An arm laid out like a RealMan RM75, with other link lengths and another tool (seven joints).
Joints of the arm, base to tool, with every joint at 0 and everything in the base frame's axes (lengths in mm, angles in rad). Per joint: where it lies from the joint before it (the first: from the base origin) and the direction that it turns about. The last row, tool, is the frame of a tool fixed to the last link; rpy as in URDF.
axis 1: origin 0.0 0.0 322.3 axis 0 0 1
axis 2: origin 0.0 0.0 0.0 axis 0 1 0
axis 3: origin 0.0 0.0 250.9 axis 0 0 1
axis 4: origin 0.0 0.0 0.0 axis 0 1 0
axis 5: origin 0.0 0.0 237.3 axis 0 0 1
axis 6: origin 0.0 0.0 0.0 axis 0 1 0
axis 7: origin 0.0 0.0 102.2 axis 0 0 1
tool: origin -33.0 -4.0 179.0 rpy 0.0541 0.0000 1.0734
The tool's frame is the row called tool.
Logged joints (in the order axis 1, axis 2, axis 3, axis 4, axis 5, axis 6, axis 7), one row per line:
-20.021 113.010 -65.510 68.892 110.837 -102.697 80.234
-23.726 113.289 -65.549 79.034 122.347 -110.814 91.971
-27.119 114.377 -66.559 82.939 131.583 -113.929 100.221
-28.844 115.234 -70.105 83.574 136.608 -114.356 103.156
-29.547 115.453 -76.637 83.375 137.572 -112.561 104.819
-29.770 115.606 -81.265 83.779 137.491 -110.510 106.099
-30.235 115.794 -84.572 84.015 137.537 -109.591 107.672
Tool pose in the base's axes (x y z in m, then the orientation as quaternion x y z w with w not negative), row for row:
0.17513 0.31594 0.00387 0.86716 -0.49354 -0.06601 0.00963
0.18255 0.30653 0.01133 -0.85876 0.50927 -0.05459 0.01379
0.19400 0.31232 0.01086 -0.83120 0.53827 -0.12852 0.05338
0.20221 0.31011 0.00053 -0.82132 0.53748 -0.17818 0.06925
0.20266 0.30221 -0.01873 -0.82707 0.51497 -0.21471 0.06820
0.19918 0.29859 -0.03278 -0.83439 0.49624 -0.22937 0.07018
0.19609 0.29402 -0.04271 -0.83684 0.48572 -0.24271 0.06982
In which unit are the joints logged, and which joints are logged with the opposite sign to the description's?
The joints are logged in degrees. Opposite sign: axis 1, axis 4, axis 5.
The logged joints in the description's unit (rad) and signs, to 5 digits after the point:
0.34943 1.97240 -1.14337 -1.20239 -1.93447 -1.79240 1.40035
0.41410 1.97727 -1.14405 -1.37940 -2.13536 -1.93407 1.60520
0.47332 1.99626 -1.16167 -1.44756 -2.29656 -1.98844 1.74919
0.50342 2.01121 -1.22356 -1.45864 -2.38426 -1.99589 1.80041
0.51569 2.01503 -1.33757 -1.45517 -2.40108 -1.96456 1.82944
0.51958 2.01771 -1.41834 -1.46222 -2.39967 -1.92876 1.85178
0.52770 2.02099 -1.47606 -1.46634 -2.40047 -1.91272 1.87923

